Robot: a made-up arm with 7 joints.
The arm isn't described. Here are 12 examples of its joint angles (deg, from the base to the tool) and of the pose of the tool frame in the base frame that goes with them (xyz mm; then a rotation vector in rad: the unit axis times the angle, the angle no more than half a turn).
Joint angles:
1: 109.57 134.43 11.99 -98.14 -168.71 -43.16 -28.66
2: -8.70 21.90 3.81 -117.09 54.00 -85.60 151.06
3: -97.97 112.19 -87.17 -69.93 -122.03 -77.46 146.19
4: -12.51 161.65 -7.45 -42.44 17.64 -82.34 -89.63
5: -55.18 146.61 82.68 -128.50 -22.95 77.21 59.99
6: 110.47 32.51 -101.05 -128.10 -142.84 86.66 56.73
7: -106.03 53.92 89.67 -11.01 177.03 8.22 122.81
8: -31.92 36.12 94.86 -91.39 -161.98 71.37 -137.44
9: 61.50 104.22 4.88 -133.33 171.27 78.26 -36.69
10: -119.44 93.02 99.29 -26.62 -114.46 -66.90 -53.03
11: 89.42 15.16 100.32 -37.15 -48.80 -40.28 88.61
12: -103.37 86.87 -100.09 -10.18 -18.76 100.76 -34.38
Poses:
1: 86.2 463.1 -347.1 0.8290 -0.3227 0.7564
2: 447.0 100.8 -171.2 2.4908 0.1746 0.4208
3: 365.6 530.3 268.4 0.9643 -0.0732 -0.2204
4: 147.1 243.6 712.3 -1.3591 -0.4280 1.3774
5: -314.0 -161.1 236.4 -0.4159 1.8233 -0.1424
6: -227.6 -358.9 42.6 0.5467 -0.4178 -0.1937
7: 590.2 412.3 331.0 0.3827 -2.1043 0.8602
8: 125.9 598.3 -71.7 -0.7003 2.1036 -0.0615
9: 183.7 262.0 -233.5 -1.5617 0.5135 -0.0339
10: 63.5 736.3 271.2 2.8723 -0.9173 0.4723
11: -754.5 152.7 93.7 1.5819 -0.5203 1.1729
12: 363.5 632.4 309.3 1.5436 1.3380 0.8094
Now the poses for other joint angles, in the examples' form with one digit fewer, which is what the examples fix.
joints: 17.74 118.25 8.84 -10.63 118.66 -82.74 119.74
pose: 104 699 358 1.187 2.665 0.508
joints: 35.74 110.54 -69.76 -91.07 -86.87 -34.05 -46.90
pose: -114 557 -240 1.171 0.070 2.321
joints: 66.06 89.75 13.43 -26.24 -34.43 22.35 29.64
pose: -139 775 18 1.625 0.878 -0.597
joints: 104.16 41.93 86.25 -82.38 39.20 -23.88 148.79
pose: -299 527 242 -0.373 -2.176 1.387
